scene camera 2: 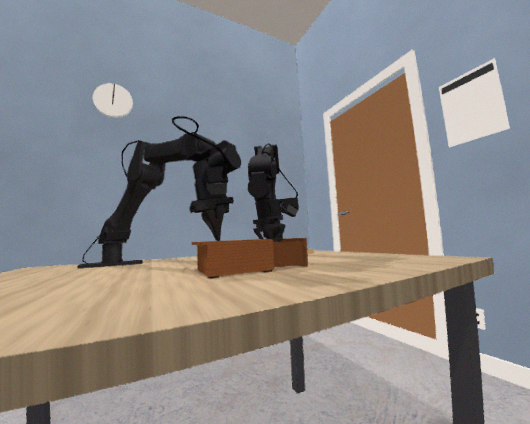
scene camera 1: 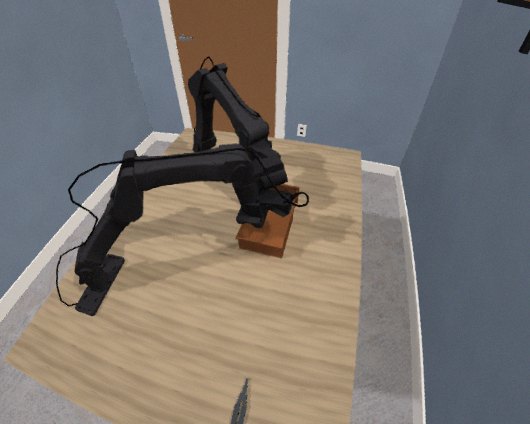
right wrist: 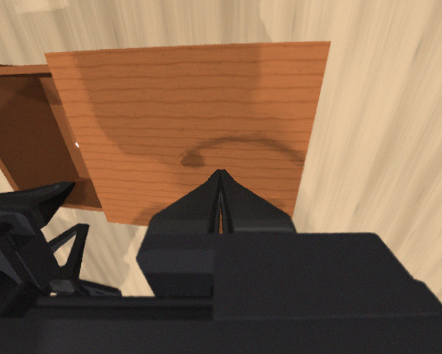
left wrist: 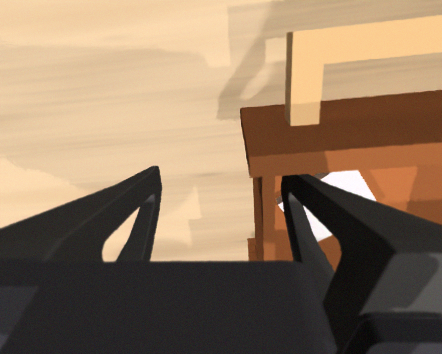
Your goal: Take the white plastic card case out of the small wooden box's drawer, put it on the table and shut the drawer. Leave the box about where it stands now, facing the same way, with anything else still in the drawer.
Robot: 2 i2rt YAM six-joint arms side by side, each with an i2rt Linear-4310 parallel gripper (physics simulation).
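Places are measured from the left arm's base along level axes (x ahead, y left, z up), in metres.
Pixels of known places: left gripper, fingertip midpoint: (right wrist: 77, 204) (left wrist: 221, 176); right gripper, fingertip midpoint: (scene camera 2: 218, 240) (scene camera 1: 260, 226) (right wrist: 220, 176); left arm's base, origin of the base link: (right wrist: 81, 287); right arm's base, origin of the base link: (scene camera 2: 112, 265) (scene camera 1: 101, 283).
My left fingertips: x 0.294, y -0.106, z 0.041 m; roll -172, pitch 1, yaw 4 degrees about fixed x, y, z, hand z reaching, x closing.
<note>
Ahead of a thing's pixels: the offset from my left fingertips to its top centre. "pt": to the spot under its first point. Level surfaces: height alone.
The small wooden box @(dx +0.103, dy -0.142, dz +0.035 m) (scene camera 1: 261, 248) (scene camera 2: 235, 257) (right wrist: 190, 100) stands on the table with its drawer @(dx +0.084, dy -0.022, dz +0.033 m) (scene camera 2: 292, 252) (left wrist: 345, 157) (right wrist: 25, 125) pulled out. The white card case @(dx +0.067, dy -0.027, dz -0.020 m) (left wrist: 352, 186) lies in the drawer near the front, partly hidden by a left finger; a white speck of it shows in the right wrist view. My left gripper (scene camera 2: 269, 239) (left wrist: 221, 176) (right wrist: 77, 204) is partly open and empty, low at the drawer's side, one finger over the drawer and one outside its side wall. My right gripper (scene camera 2: 218, 239) (right wrist: 220, 176) is shut and empty above the box's top.
A pale handle @(pt dx +0.052, dy +0.060, dz +0.003 m) (left wrist: 370, 46) stands out from the drawer front. The two grippers are close together over the box and drawer. In scene camera 1 the arms hide much of the box and the drawer. The table @(dz -0.041 m) (scene camera 1: 200, 325) (scene camera 2: 150, 300) carries the box.
</note>
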